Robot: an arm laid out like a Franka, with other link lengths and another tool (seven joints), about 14 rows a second.
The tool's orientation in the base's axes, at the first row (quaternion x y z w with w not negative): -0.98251 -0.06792 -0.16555 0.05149
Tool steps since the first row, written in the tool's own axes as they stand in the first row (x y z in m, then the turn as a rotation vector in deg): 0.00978 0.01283 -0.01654 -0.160 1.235 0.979; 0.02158 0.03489 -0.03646 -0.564 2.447 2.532; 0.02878 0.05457 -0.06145 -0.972 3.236 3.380; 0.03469 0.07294 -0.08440 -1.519 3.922 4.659; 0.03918 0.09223 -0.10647 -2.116 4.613 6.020; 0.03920 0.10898 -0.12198 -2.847 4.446 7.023; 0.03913 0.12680 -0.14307 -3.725 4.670 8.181; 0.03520 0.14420 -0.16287 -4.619 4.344 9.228; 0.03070 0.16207 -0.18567 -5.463 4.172 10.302
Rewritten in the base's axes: 0.00582 -0.01355 0.01779 0.348 -1.115 -1.070; 0.01384 -0.03638 0.03869 0.646 -2.164 -2.760; 0.01559 -0.05803 0.06303 0.653 -2.884 -3.754; 0.01658 -0.07828 0.08511 0.652 -3.466 -5.192; 0.01666 -0.09950 0.10583 0.630 -4.048 -6.724; 0.01426 -0.11792 0.11910 0.240 -3.844 -7.897; 0.01017 -0.13810 0.13749 -0.179 -4.024 -9.295; 0.00281 -0.15815 0.15343 -0.732 -3.677 -10.550; -0.00597 -0.17910 0.17196 -1.206 -3.473 -11.826
